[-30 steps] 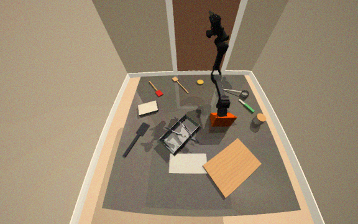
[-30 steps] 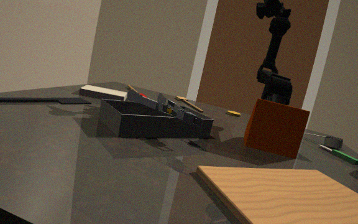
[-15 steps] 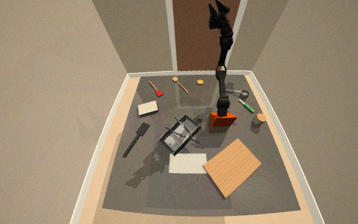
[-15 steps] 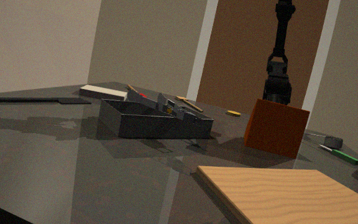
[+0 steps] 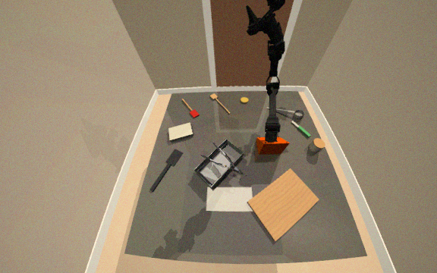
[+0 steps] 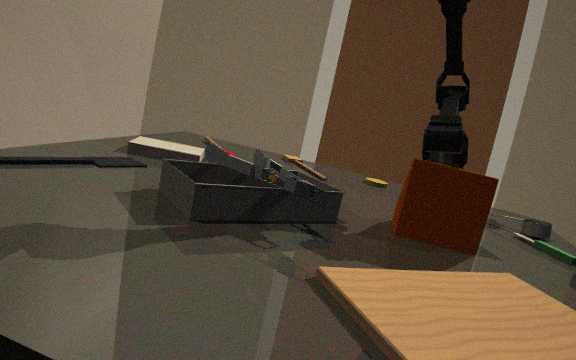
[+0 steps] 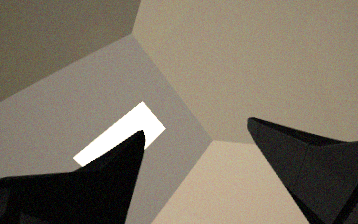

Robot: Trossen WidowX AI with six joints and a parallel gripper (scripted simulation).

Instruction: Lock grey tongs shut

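Now: gripper tip 14 cm short of the yellow mark, 43 cm to the right of it and 68 cm above it. Round my gripper tip: red tool (43 cm ahead, 14 cm to the right, 75 cm below); then green-handled tool (47 cm behind, 12 cm to the left, 74 cm below); then grey roasting tin (18 cm ahead, 39 cm to the left, 72 cm below).
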